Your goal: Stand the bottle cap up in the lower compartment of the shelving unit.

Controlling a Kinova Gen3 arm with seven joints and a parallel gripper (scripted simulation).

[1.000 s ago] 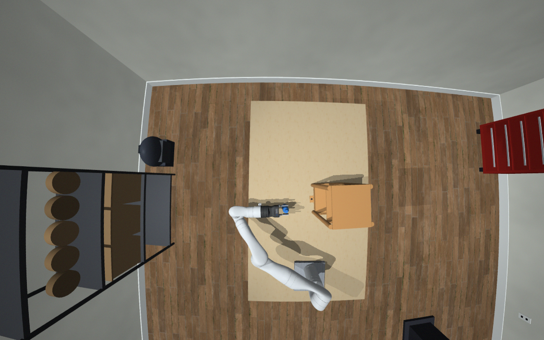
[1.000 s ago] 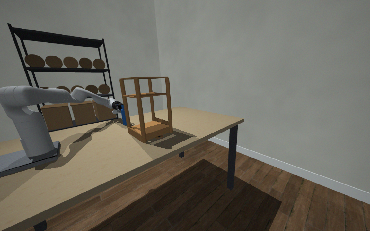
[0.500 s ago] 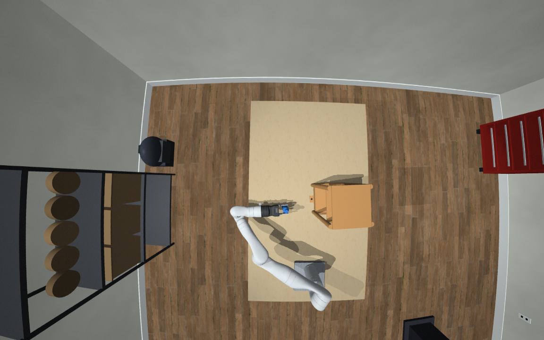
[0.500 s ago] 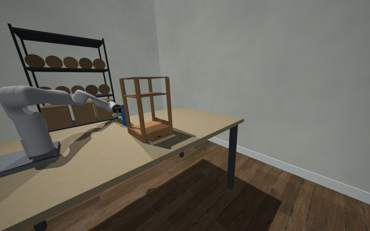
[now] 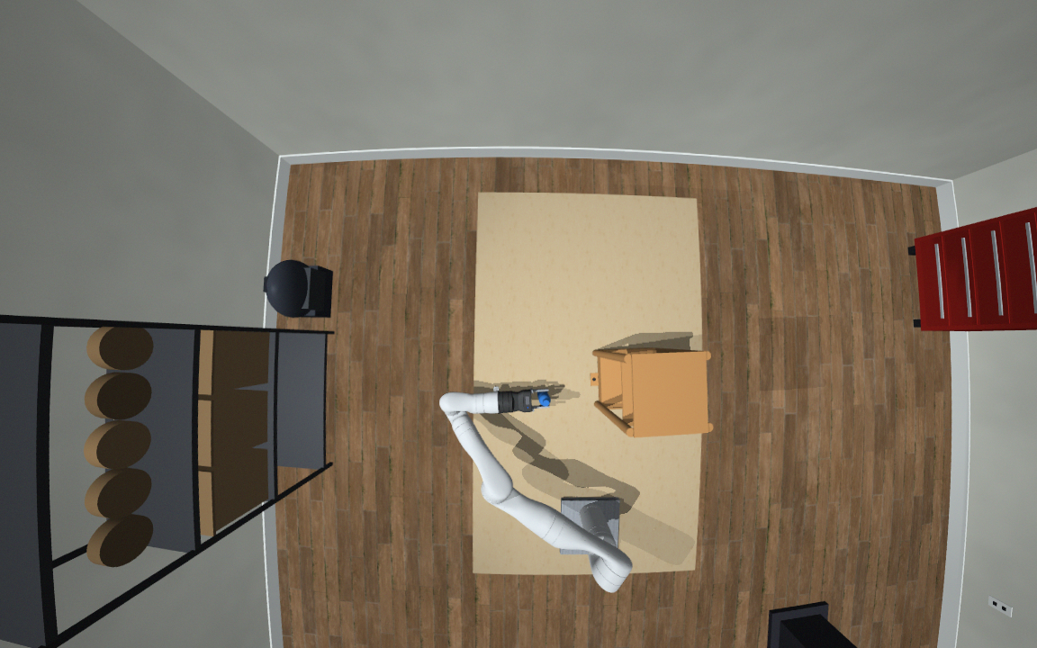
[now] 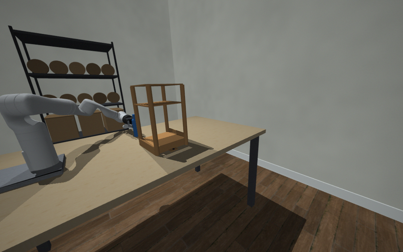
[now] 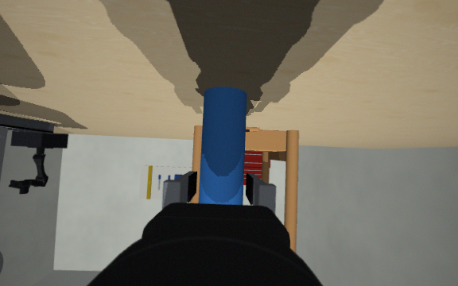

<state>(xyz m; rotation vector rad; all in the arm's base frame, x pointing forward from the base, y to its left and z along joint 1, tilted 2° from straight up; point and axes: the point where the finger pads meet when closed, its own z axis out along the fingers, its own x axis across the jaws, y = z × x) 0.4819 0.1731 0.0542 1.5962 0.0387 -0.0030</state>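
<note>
The bottle lies 30 mm above my hand. Round my hand: wooden shelving unit 50 mm ahead, 330 mm to the right, 100 mm above.
</note>
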